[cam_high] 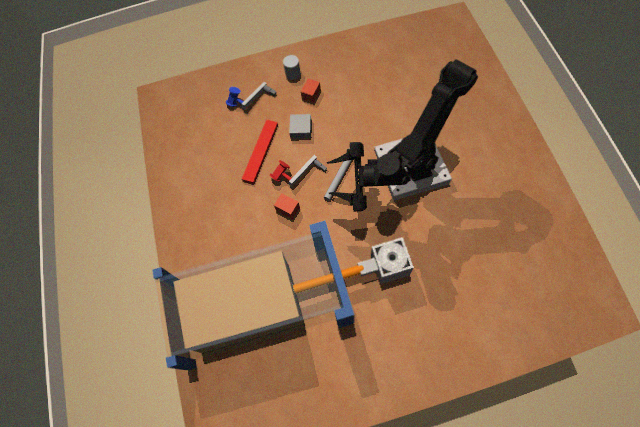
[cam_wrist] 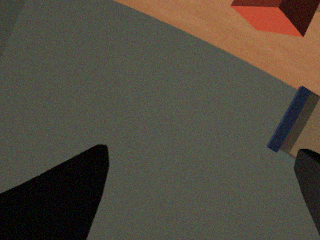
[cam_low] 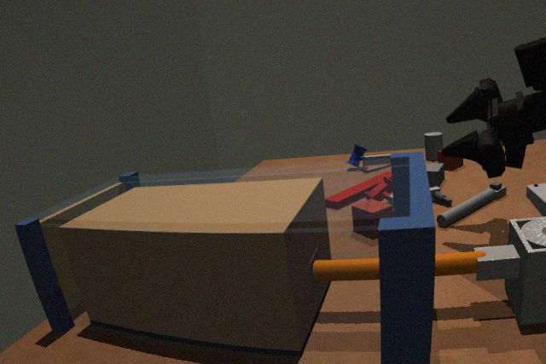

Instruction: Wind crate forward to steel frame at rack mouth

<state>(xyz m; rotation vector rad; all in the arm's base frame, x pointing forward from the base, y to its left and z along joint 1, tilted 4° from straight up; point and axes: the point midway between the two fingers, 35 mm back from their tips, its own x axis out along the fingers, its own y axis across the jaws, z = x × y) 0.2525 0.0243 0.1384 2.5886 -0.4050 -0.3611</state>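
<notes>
My gripper tip is now 70 mm short of the winch handle, 110 mm to the left of it and 140 mm above it. Round my gripper tip: red knob: 120 mm ahead, 120 mm to the right, 130 mm below; grey winch: 130 mm behind, 240 mm to the left, 130 mm below; blue frame: 50 mm ahead, 250 mm to the left, 50 mm below.
</notes>
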